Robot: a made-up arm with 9 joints.
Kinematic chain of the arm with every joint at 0, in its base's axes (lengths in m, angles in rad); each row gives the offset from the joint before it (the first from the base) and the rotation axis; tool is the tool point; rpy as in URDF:
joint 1: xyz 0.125 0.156 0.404 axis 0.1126 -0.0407 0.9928
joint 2: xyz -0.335 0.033 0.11 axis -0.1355 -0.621 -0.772
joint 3: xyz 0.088 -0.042 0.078 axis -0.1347 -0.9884 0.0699
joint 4: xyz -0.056 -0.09 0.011 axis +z
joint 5: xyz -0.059 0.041 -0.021 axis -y
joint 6: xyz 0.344 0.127 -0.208 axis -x
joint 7: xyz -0.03 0 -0.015 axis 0.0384 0.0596 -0.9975
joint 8: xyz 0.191 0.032 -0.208 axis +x
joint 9: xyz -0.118 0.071 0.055 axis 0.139 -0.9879 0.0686
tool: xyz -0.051 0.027 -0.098 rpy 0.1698 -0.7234 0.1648
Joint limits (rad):
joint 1: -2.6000..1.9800
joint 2: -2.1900..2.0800
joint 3: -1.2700..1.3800
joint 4: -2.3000..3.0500
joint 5: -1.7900..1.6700
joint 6: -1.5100..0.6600
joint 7: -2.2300..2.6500
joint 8: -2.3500..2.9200
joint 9: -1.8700..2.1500
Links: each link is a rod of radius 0.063 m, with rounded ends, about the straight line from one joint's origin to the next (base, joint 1, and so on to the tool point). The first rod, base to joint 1, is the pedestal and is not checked.
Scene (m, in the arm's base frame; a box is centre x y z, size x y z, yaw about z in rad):
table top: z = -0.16
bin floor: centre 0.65 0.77 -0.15 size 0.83 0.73 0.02 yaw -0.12
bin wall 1: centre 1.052 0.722 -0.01 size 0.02 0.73 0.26 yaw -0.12
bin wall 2: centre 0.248 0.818 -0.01 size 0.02 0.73 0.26 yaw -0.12
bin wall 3: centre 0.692 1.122 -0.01 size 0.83 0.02 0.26 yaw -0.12
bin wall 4: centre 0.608 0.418 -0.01 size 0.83 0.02 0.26 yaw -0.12
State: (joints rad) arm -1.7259 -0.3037 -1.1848 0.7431 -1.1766 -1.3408 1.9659 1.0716 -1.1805
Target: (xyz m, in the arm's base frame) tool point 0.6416 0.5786 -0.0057
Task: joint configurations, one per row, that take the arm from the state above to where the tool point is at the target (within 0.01 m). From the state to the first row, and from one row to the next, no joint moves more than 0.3 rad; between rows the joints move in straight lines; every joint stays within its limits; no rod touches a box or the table.
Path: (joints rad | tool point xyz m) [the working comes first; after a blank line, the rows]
Joints at the target: -2.3389 0.5276 -0.3678 0.8591 -1.2602 -1.0552 2.0932 0.5401 -0.6695
Straight joint move there: clear.

1: -1.9302 -0.0266 -0.9125 0.7818 -1.2045 -1.2456 2.0083 0.8944 -1.0102 | 0.4937 0.9046 0.4982
2: -2.1345 0.2505 -0.6401 0.8204 -1.2324 -1.1504 2.0508 0.7173 -0.8399 | 0.6421 0.7815 0.2260
3: -2.3389 0.5276 -0.3678 0.8591 -1.2602 -1.0552 2.0932 0.5401 -0.6695 | 0.6416 0.5786 -0.0057

